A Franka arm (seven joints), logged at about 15 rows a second.
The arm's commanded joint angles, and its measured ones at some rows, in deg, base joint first. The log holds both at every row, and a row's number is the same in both.
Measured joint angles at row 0:
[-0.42, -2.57, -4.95, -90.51, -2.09, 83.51, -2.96]
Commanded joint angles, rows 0 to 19:
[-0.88, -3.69, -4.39, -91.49, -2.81, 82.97, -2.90]
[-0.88, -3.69, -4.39, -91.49, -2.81, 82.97, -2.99]
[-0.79, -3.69, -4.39, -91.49, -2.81, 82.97, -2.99]
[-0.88, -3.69, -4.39, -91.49, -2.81, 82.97, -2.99]
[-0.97, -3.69, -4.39, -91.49, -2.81, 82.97, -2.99]
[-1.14, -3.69, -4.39, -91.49, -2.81, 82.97, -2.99]
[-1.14, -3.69, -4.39, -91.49, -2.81, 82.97, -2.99]
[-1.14, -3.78, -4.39, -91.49, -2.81, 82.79, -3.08]
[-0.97, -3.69, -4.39, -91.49, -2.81, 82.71, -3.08]
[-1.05, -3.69, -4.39, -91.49, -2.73, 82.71, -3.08]
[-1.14, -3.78, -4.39, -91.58, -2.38, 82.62, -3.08]
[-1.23, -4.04, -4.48, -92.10, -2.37, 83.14, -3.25]
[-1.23, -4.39, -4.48, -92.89, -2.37, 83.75, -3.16]
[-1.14, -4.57, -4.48, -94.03, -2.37, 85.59, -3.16]
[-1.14, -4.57, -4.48, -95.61, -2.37, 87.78, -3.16]
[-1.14, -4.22, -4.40, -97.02, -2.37, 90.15, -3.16]
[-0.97, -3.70, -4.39, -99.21, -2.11, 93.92, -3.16]
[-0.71, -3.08, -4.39, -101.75, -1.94, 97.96, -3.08]
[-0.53, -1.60, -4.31, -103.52, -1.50, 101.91, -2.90]
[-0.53, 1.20, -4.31, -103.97, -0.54, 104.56, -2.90]
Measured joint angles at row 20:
[-0.33, -1.59, -4.71, -100.16, -1.76, 98.52, -2.96]
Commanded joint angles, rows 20 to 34:
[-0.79, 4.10, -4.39, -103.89, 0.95, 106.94, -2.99]
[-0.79, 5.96, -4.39, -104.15, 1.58, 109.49, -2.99]
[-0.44, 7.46, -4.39, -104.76, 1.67, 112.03, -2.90]
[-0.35, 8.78, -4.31, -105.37, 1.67, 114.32, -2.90]
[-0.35, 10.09, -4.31, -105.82, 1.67, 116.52, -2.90]
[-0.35, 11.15, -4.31, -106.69, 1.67, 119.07, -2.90]
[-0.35, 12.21, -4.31, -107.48, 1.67, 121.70, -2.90]
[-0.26, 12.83, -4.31, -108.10, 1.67, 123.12, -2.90]
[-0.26, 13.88, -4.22, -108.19, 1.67, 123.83, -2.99]
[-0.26, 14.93, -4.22, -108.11, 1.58, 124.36, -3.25]
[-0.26, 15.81, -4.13, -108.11, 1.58, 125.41, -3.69]
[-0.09, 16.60, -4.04, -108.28, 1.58, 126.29, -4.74]
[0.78, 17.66, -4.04, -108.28, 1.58, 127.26, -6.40]
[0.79, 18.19, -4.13, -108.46, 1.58, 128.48, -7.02]
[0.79, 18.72, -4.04, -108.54, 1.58, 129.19, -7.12]
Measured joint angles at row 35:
[0.70, 17.88, -4.20, -107.82, 0.88, 126.97, -4.91]
